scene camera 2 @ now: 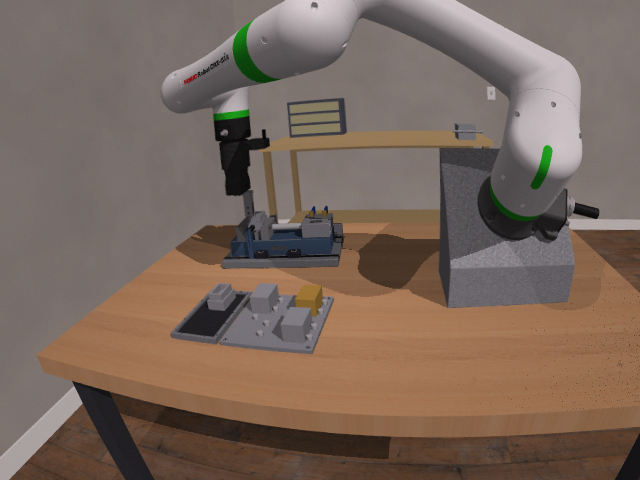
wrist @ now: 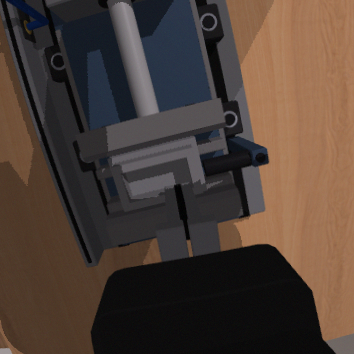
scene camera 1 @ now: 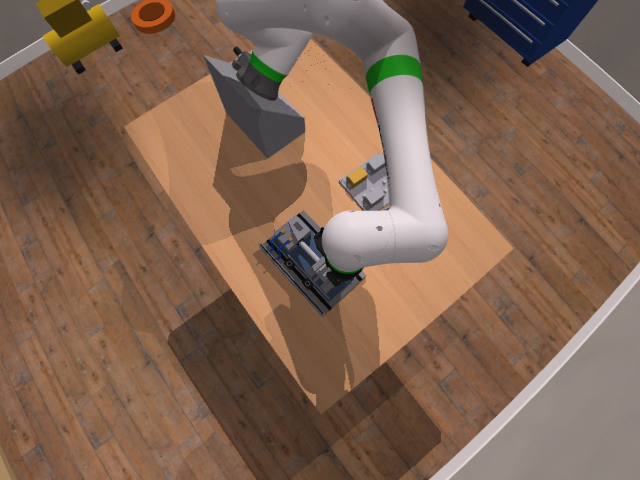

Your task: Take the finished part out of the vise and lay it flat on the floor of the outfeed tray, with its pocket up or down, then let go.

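Pixels of known places: gripper, fingertip midpoint: (scene camera 2: 250, 215) (wrist: 179, 199); arm's base, origin of the base link: (scene camera 2: 511, 205) (scene camera 1: 256, 86).
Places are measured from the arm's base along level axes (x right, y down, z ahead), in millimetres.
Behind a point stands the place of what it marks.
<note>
The finished part (wrist: 150, 186) @[x 109, y 80, z 633 mm], a light grey block with its pocket facing the camera, sits between the jaws of the blue vise (scene camera 1: 298, 227) @[x 111, y 85, z 467 mm] (scene camera 2: 289, 245) @[x 67, y 135, z 523 mm] (wrist: 175, 60) @[x 88, y 121, z 545 mm]. My gripper (scene camera 2: 249, 214) @[x 91, y 65, z 639 mm] (wrist: 179, 199) @[x 91, y 65, z 639 mm] points down at the vise. Its fingers are shut together with no thing seen between them, and their tips are at the part's near wall in the wrist view. Whether they touch it I cannot tell. In scene camera 1 the wrist hides the fingers. The outfeed tray (scene camera 2: 201, 321) @[x -259, y 175, z 583 mm] has a black floor, and a stepped grey part (scene camera 2: 221, 298) @[x -203, y 149, z 563 mm] lies at its back end.
A grey plate (scene camera 2: 242, 333) @[x -276, y 173, z 478 mm] beside the tray bears grey blocks (scene camera 2: 264, 298) @[x -198, y 139, z 465 mm] (scene camera 2: 296, 325) @[x -276, y 138, z 367 mm], a yellow block (scene camera 1: 356, 176) @[x -152, y 137, z 392 mm] (scene camera 2: 309, 298) @[x -183, y 137, z 378 mm] and small pegs. A dark handle (wrist: 227, 163) @[x 56, y 85, z 620 mm] sticks out beside the part. The grey pedestal (scene camera 1: 263, 124) @[x 51, y -9, z 151 mm] (scene camera 2: 509, 284) @[x -86, y 134, z 3 mm] carries the arm.
</note>
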